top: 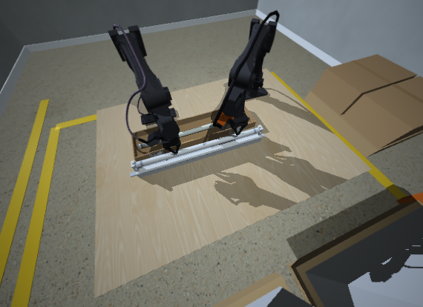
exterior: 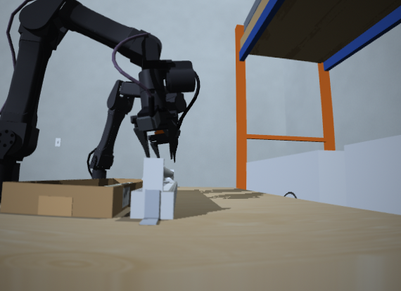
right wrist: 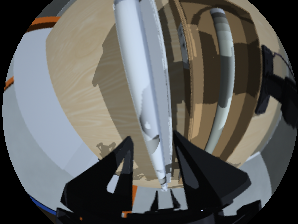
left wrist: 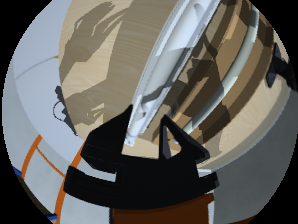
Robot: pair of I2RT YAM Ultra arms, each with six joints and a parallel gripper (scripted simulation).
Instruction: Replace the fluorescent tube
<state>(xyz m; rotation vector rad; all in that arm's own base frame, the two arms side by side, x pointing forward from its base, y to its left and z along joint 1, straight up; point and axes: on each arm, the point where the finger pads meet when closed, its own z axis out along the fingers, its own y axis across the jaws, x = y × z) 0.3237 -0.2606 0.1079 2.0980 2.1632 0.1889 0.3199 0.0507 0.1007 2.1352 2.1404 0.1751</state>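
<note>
Right now my right hand is 1 cm short of the LED tube, 12 cm to the right of it and 3 cm above it. Also, from my right hand: brown carton (14 cm behind, 12 cm to the left, 8 cm below); then white fixture (1 cm ahead, 12 cm to the left, 5 cm below); then old fluorescent tube (13 cm behind, 12 cm to the left, 8 cm below).
</note>
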